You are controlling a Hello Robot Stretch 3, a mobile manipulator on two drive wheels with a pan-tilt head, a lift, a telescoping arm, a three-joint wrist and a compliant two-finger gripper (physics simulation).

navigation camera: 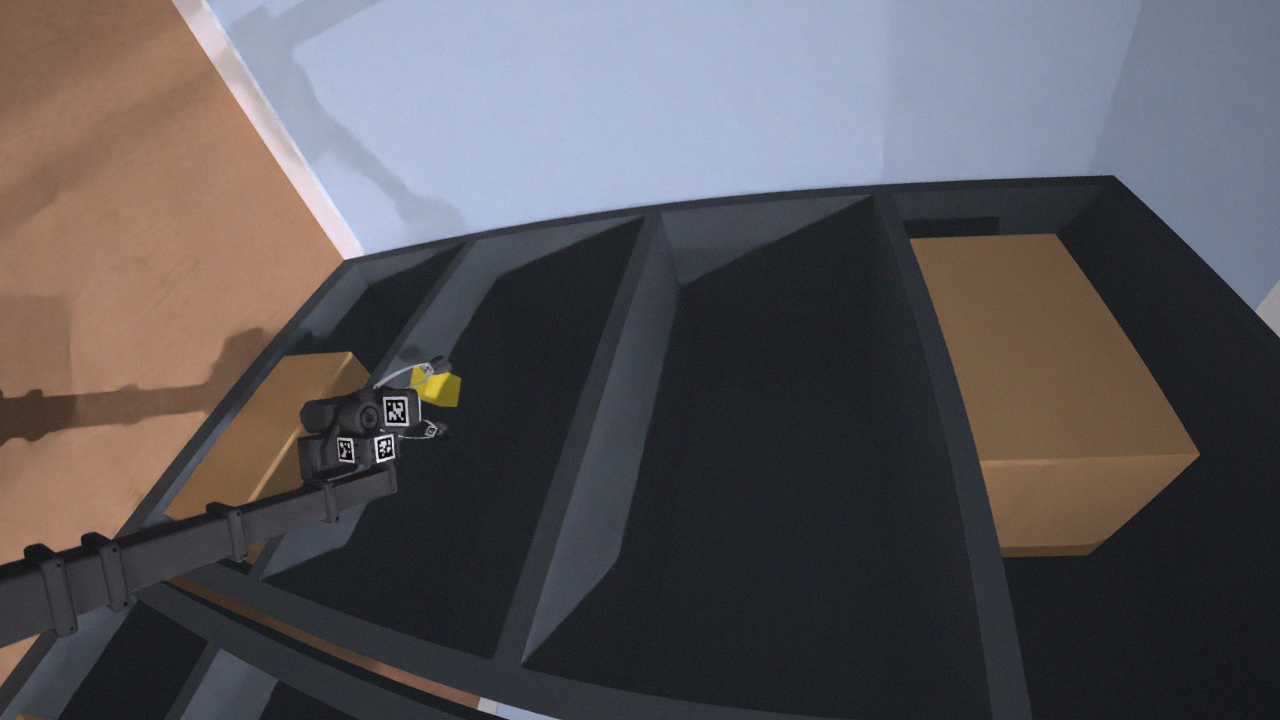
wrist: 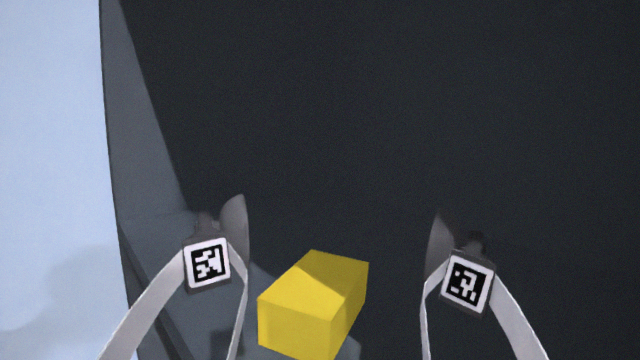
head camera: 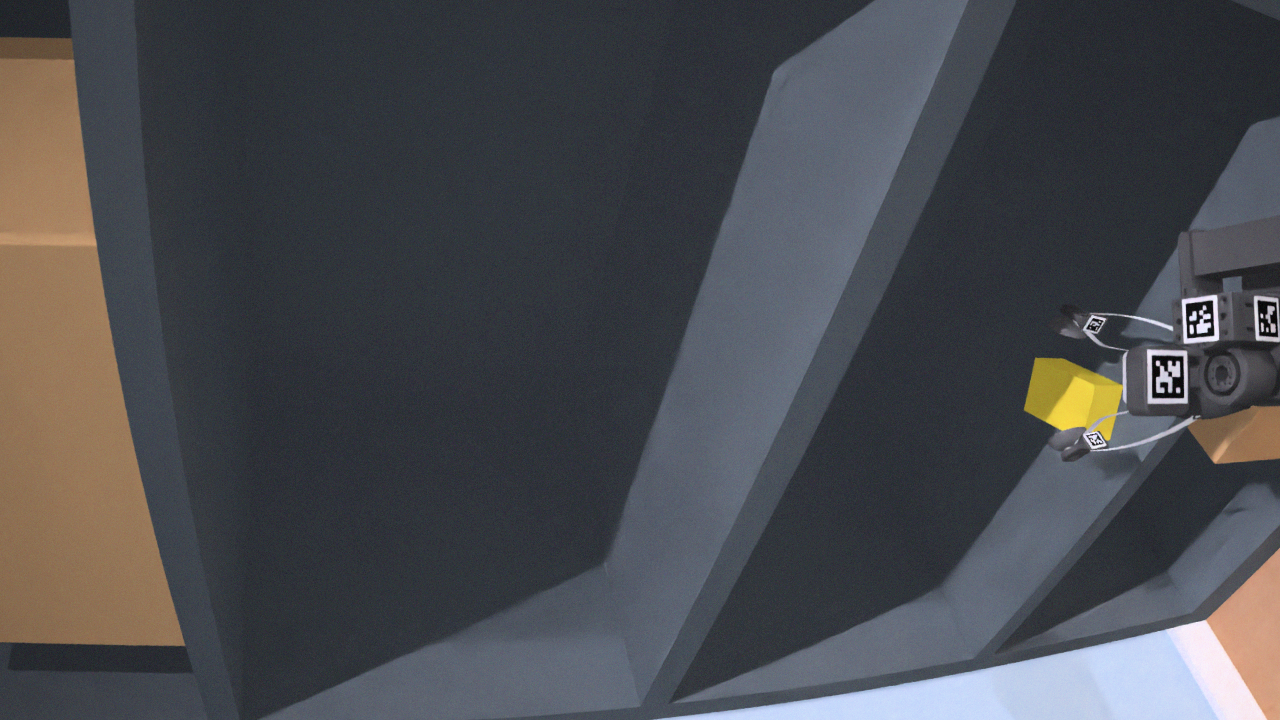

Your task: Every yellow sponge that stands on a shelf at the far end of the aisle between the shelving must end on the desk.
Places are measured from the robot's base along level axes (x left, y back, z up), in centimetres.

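Pixels of known places: gripper, fingertip midpoint: (navigation camera: 449, 397) (head camera: 1054, 383).
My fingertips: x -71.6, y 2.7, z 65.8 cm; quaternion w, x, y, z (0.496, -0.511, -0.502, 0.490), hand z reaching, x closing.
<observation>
Ahead of a thing's pixels: the offset from my fingertips to its top centre. Level surfaces: height alone.
A yellow sponge {dx -7.7, dy -1.3, dz -8.0 cm} (head camera: 1051, 394) (navigation camera: 440, 388) (wrist: 300, 305) stands on a grey shelf board {dz -12.5 cm} (head camera: 1006, 541) (navigation camera: 460, 317) of the dark shelving. My gripper (head camera: 1070, 382) (navigation camera: 438, 398) (wrist: 338, 226) is open, with its fingers spread wide on either side of the sponge. In the wrist view the sponge sits low between the fingers, nearer the left one, and its bottom edge is cut off. In the head view the lower finger partly overlaps it. Whether a finger touches it I cannot tell. The desk does not show in these views.
A cardboard box {dx +2.3, dy +16.5, dz -31.2 cm} (head camera: 1244, 437) (navigation camera: 259, 429) is on the level below, partly behind the wrist. A larger box {dx -13.3, dy +1.4, dz +105.9 cm} (head camera: 67, 429) (navigation camera: 1056, 358) is on an upper level. Shelf boards (head camera: 814, 465) (navigation camera: 572, 429) lie above the sponge's level. A blue wall (navigation camera: 626, 107) borders the shelving.
</observation>
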